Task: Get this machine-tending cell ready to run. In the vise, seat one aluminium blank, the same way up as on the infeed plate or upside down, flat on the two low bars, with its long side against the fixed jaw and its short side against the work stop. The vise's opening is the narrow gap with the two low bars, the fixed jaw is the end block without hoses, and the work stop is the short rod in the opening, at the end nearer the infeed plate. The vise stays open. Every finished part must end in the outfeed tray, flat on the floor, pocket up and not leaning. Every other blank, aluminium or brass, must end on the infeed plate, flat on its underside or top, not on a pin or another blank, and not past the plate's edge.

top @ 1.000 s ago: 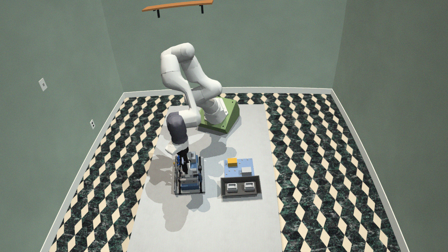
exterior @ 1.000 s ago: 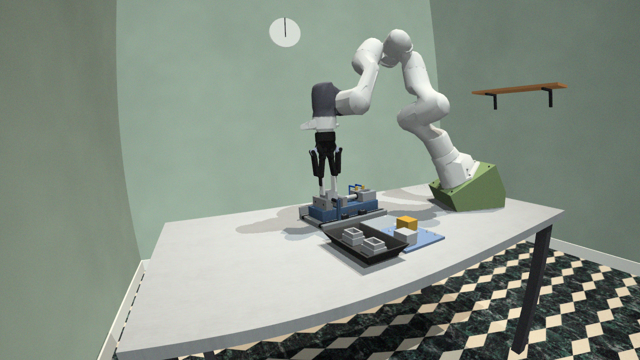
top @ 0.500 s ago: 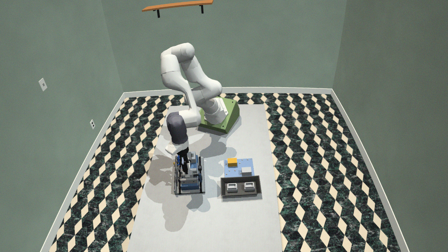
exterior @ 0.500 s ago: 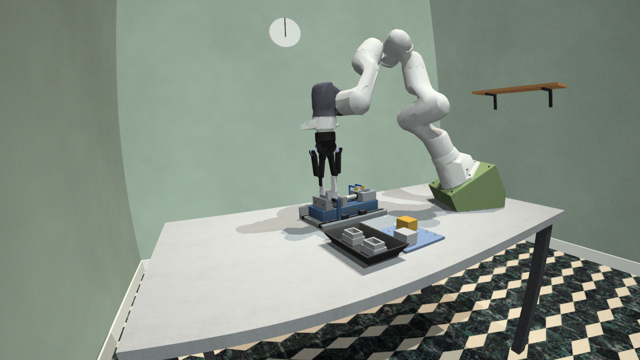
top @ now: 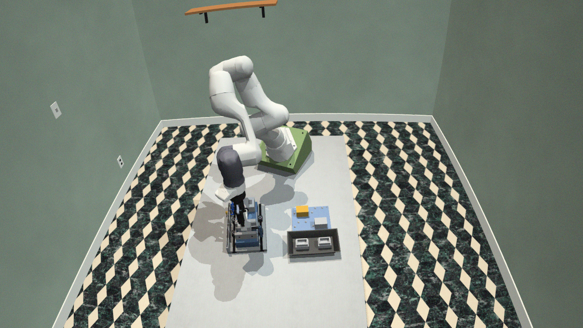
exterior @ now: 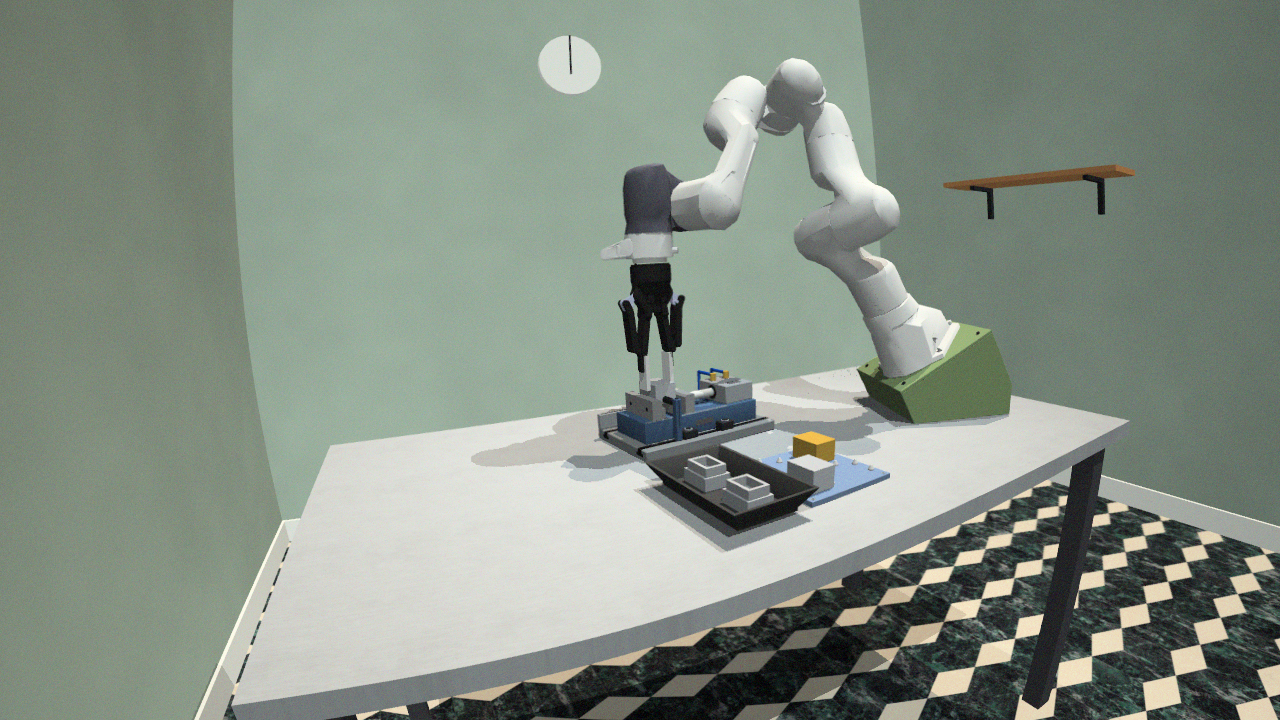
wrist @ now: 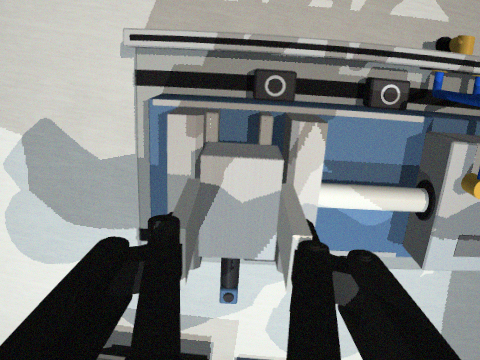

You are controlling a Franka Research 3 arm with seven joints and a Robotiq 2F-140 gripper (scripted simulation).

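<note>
My hand is 4 cm above the aluminium blank. The rest, counted from my hand: hose block 16 cm behind, 6 cm below, 1 cm to the left; then white rod 9 cm behind, 6 cm below, 1 cm to the left; then vise 10 cm below, 7 cm behind, 1 cm to the left.
</note>
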